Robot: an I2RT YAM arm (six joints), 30 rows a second.
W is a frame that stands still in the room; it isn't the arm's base.
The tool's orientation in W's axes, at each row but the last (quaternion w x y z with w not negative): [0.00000, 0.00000, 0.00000, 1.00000]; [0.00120, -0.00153, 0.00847, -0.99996]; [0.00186, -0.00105, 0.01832, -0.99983]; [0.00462, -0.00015, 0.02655, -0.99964]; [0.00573, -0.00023, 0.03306, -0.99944]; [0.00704, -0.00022, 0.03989, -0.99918]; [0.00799, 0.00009, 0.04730, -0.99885]
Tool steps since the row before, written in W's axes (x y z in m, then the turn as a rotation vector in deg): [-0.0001, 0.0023, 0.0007, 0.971, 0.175, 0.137]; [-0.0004, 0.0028, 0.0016, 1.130, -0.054, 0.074]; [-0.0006, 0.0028, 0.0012, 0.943, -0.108, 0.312]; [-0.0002, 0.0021, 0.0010, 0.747, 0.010, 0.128]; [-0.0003, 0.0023, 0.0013, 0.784, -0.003, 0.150]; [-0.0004, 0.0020, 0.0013, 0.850, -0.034, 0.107]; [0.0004, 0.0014, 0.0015, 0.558, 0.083, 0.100]
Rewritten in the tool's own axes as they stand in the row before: [0.0001, -0.0023, 0.0007, -0.971, -0.175, 0.137]; [0.0004, -0.0028, 0.0016, -1.130, 0.055, 0.078]; [0.0006, -0.0028, 0.0011, -0.942, 0.100, 0.318]; [0.0002, -0.0022, 0.0009, -0.747, -0.010, 0.128]; [0.0003, -0.0024, 0.0011, -0.784, 0.002, 0.151]; [0.0004, -0.0021, 0.0011, -0.849, 0.037, 0.110]; [-0.0004, -0.0015, 0.0014, -0.559, -0.083, 0.092]
